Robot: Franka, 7 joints.
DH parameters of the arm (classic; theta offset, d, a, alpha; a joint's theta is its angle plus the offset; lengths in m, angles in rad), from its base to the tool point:
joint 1: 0 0.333 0 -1.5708
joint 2: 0 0 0 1.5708
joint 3: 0 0.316 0.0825 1.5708
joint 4: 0 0 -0.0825 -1.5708
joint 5: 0 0.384 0 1.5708
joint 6: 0 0 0.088 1.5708
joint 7: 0 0.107 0 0
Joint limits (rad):
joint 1: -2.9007..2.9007
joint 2: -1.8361..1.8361
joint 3: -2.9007..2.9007
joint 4: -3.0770..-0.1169
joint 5: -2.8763..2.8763
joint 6: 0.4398..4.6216
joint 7: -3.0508..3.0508
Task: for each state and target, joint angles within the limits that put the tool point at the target. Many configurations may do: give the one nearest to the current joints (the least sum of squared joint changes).
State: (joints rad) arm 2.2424 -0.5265 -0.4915 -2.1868 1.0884 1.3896 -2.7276
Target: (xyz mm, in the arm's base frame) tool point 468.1 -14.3 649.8
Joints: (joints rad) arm 1.5779 -0.9947 -1.2620 -1.9100 1.0602 1.4531 -2.7276
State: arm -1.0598 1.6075 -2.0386 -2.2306 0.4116 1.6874 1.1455
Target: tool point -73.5 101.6 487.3
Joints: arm -1.4762 1.7822 -2.6329 -2.9323 -0.0586 1.4350 1.1455
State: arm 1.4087 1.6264 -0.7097 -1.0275 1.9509 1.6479 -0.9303
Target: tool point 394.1 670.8 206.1
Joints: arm 1.3704 1.2412 -0.8535 -1.0452 1.9266 1.5267 -0.9303
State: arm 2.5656 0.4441 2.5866 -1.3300 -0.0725 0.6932 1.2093
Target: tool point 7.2 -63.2 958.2
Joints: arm 2.6562 0.6520 2.9007 -0.9900 0.3461 0.7084 1.2093
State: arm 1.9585 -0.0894 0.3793 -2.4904 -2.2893 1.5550 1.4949
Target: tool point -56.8 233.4 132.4
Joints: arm 1.8536 0.1931 0.2619 -3.0604 -2.1953 1.6464 1.4949
